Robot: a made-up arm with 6 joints. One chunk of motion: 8 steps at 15 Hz.
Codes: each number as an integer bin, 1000 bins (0 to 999) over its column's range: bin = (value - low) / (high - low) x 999, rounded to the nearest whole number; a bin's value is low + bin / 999 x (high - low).
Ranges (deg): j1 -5..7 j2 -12..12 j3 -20..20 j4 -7..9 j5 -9..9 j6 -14..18
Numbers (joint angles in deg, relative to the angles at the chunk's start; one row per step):
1: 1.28 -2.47 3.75 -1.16 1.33 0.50
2: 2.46 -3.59 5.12 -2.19 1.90 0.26
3: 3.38 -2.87 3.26 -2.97 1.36 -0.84
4: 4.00 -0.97 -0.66 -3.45 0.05 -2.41
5: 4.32 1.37 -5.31 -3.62 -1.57 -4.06
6: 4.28 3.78 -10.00 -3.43 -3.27 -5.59
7: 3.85 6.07 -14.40 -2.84 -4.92 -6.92
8: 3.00 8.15 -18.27 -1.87 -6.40 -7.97
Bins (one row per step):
1: 523 397 593 365 573 453
2: 621 350 627 300 605 445
3: 698 380 581 252 575 411
4: 749 459 483 222 502 362
5: 776 557 367 211 412 310
6: 773 657 250 223 318 263
7: 737 752 140 260 226 221
8: 666 839 43 320 144 188

